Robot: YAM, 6 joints.
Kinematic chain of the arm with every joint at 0, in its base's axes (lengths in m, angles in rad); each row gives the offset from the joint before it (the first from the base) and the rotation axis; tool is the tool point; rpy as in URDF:
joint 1: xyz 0 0 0.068 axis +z
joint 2: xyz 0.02 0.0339 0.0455 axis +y
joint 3: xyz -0.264 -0.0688 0 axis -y
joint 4: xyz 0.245 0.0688 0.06 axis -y
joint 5: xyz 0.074 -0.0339 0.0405 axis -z
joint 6: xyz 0.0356 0 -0.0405 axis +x
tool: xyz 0 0 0 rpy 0 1.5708 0
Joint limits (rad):
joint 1: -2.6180..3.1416
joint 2: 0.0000..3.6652
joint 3: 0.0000..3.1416
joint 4: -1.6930..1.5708
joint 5: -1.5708..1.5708
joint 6: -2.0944..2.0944
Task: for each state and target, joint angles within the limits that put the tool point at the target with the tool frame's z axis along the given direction. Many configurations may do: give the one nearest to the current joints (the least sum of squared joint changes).
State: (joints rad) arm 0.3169 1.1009 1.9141 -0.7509 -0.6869 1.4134
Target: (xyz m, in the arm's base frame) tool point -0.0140 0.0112 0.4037 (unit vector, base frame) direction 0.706 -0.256 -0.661
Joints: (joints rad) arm -0.4788 0.5355 1.4254 -1.6159 -0.0982 1.4134
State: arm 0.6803 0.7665 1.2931 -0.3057 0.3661 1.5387
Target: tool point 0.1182 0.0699 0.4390 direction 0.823 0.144 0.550
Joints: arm 0.6296 0.6897 0.8322 0.4903 0.3770 1.5387
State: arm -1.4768 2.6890 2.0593 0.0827 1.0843 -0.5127
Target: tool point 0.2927 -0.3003 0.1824 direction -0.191 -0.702 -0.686
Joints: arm -0.7433 2.0195 1.4648 -0.5625 0.7025 -0.5127
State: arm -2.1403 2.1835 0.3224 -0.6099 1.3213 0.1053
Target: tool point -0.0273 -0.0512 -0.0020 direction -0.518 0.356 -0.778
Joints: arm -1.7087 2.1272 0.0360 0.1734 0.5967 0.1053
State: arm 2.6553 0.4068 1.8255 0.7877 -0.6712 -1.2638
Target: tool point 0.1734 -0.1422 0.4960 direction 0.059 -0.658 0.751
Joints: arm 2.5353 0.1838 1.2438 1.0242 -0.5317 -1.2638
